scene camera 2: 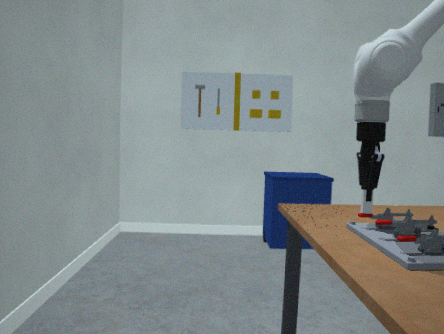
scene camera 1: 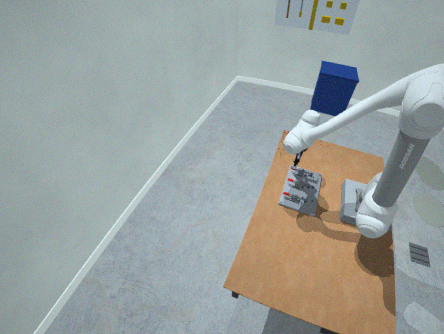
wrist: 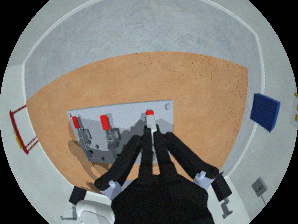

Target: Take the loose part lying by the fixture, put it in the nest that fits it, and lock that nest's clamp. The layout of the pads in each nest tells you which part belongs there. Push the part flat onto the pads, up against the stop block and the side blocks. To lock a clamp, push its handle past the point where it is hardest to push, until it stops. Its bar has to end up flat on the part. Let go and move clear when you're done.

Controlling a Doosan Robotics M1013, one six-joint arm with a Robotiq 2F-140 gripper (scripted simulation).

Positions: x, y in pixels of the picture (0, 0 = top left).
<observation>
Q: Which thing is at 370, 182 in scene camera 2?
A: My gripper.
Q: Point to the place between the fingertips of my gripper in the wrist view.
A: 150, 120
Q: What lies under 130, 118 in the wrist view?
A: A grey fixture plate.
</observation>
